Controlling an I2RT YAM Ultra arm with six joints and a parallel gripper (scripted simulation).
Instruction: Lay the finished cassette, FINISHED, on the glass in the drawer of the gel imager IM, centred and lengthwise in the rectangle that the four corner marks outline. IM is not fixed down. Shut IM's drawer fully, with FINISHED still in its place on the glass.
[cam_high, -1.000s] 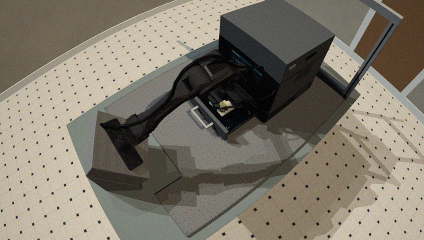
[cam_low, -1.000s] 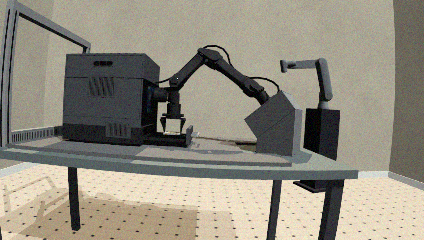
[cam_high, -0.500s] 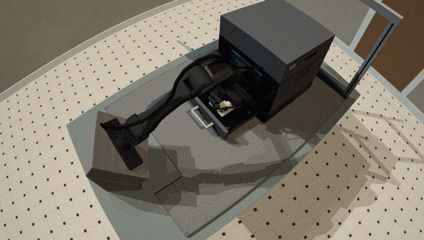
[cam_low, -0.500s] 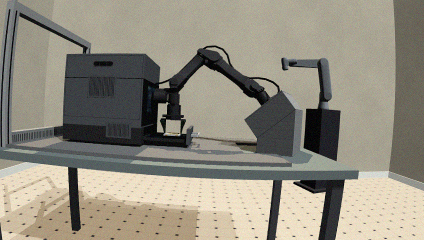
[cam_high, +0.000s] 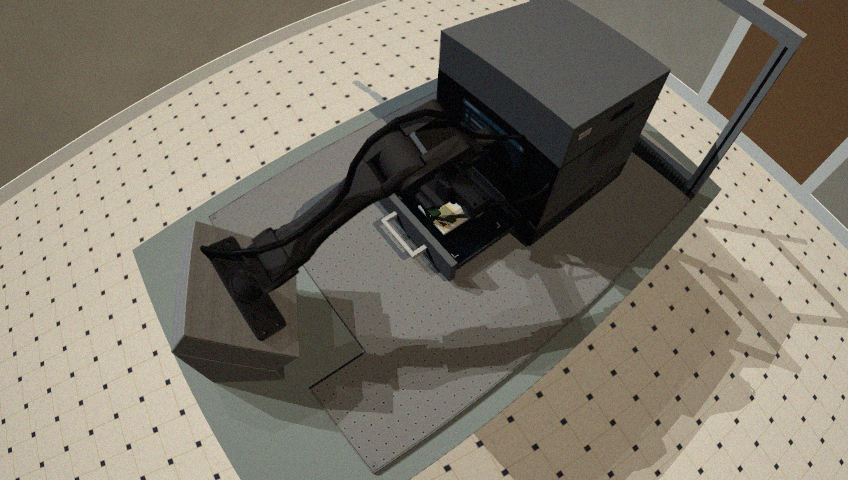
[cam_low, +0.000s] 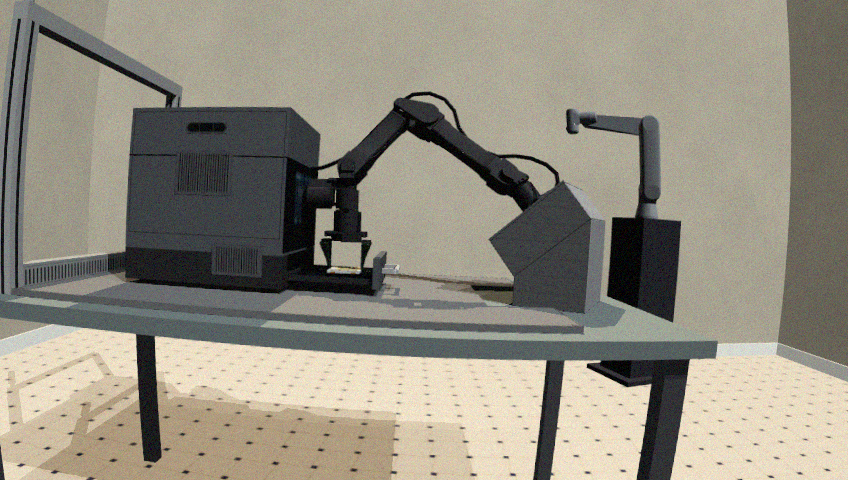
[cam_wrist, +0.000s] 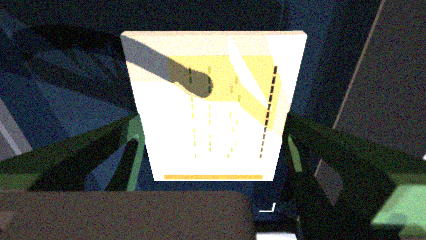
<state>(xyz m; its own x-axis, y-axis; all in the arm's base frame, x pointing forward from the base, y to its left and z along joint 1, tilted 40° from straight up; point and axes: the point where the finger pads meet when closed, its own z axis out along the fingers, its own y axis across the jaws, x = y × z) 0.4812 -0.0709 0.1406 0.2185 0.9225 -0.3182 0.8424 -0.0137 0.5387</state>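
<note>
Right now my hand is 3 cm short of the drawer, 1 cm to the left of it and 1 cm above it. The rest, counted from my hand: cassette 1 cm below.
</note>
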